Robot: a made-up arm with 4 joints.
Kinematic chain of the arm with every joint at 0, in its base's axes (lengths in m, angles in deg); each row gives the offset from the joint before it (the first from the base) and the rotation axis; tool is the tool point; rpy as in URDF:
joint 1: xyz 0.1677 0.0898 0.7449 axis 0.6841 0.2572 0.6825
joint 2: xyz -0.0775 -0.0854 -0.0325 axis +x
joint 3: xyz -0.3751 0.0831 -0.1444 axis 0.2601 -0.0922 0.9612
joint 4: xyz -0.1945 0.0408 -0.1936 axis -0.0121 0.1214 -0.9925
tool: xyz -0.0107 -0.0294 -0.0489 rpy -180 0 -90
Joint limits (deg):
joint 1: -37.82..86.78
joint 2: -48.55..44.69
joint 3: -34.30..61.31
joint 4: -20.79..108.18
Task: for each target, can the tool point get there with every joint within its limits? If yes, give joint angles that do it. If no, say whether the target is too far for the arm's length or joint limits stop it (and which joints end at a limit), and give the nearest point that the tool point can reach.
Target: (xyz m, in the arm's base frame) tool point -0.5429 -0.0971 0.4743
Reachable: yes | joints 57.53 -1.21 -24.69 18.01
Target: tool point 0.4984 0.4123 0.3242
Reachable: no: joint limits stop it (at a limit: joint 1, joint 3, joint 4) | nearest point -0.2242 0.5259 0.3012 | short by 0.732 m
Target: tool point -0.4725 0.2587 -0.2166
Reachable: no: too far | nearest point -0.3413 0.2052 0.1578 | short by 0.400 m
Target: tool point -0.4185 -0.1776 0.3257
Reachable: yes | joints 52.73 -11.33 38.30 -7.44
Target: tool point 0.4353 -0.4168 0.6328
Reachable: no: joint limits stop it (at a limit: joint 2, joint 3) | nearest point -0.1647 -0.3570 0.2124 | short by 0.735 m
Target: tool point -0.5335 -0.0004 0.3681
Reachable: yes | joints 21.54 -8.29 -6.84 36.61
